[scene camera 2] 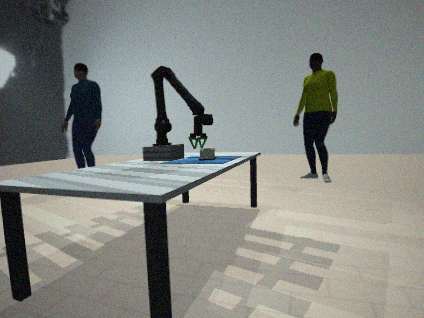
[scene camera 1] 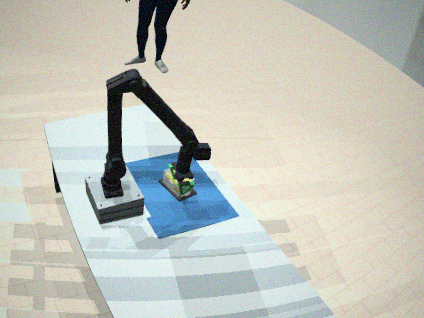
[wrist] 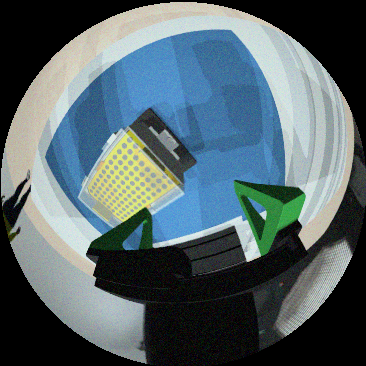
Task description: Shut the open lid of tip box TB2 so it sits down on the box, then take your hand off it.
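Pixels of known places: gripper, fingertip midpoint: (scene camera 2: 198, 148) (scene camera 1: 178, 186) (wrist: 189, 199); arm's base, link origin: (scene camera 2: 162, 145) (scene camera 1: 111, 187).
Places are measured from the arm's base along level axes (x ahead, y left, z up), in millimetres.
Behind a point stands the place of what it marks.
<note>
The tip box (scene camera 1: 172, 186) @[z -60, x 296, y 30 mm] (scene camera 2: 207, 154) @[z -62, x 362, y 4 mm] (wrist: 127, 177) @[z -21, x 350, y 32 mm] stands upright on the blue mat (scene camera 1: 215, 205) @[z -98, x 467, y -87 mm] (scene camera 2: 227, 160) @[z -98, x 506, y 1 mm] (wrist: 225, 65) @[z -98, x 450, y -120 mm]. In the wrist view it shows a yellow rack face with grey holes, clear edges around it and a dark base. The clear lid seems to lie down over the rack; no raised lid shows in scene camera 2. Whether it is fully seated, and any TB2 label, I cannot tell. My gripper (scene camera 1: 180, 181) @[z -22, x 306, y -17 mm] (scene camera 2: 198, 146) @[z -22, x 306, y -17 mm] (wrist: 189, 199) @[z -22, x 306, y -17 mm] is open and empty, its green fingers above and to one side of the box, apart from it in scene camera 2.
The arm's grey base block (scene camera 1: 120, 209) @[z -33, x 18, y -101 mm] (scene camera 2: 163, 152) @[z -43, x 78, y -92 mm] stands on the white table (scene camera 1: 65, 137) @[z -101, x -187, y 547 mm] (scene camera 2: 100, 182) @[z -101, x 372, y -850 mm] beside the mat. One person (scene camera 2: 86, 112) stands beyond the table at the left, and another person (scene camera 2: 320, 95) in a yellow top stands at the right.
</note>
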